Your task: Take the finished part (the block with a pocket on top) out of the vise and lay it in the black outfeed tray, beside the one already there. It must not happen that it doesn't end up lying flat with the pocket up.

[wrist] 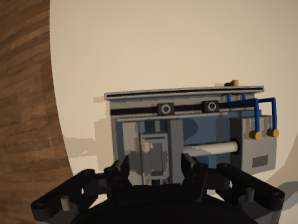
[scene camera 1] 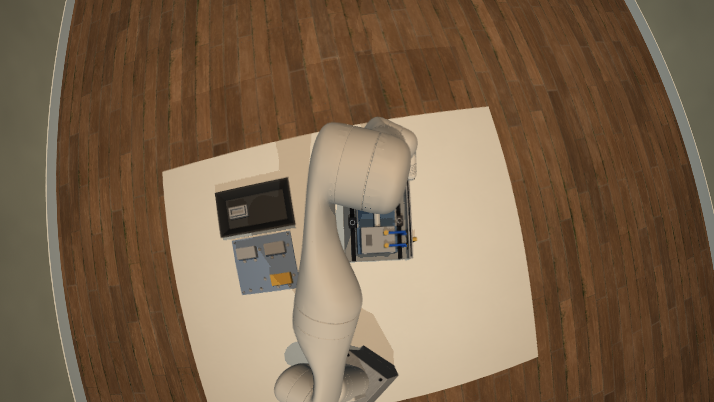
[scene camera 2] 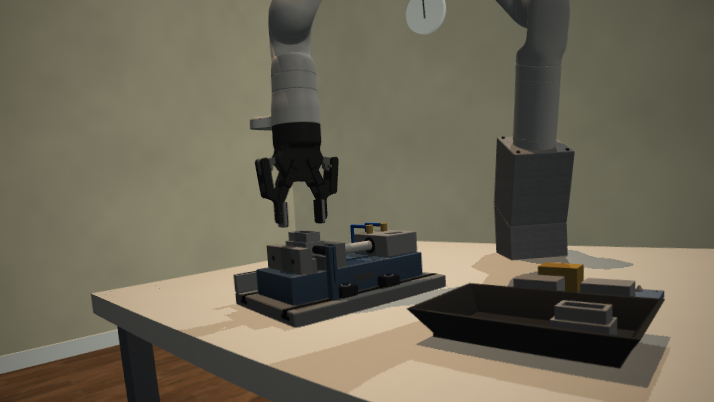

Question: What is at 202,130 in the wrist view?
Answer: A blue vise.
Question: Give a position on a yellow block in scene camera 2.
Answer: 574,273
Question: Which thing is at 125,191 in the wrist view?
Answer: The gripper.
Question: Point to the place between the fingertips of the gripper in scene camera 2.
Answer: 302,225
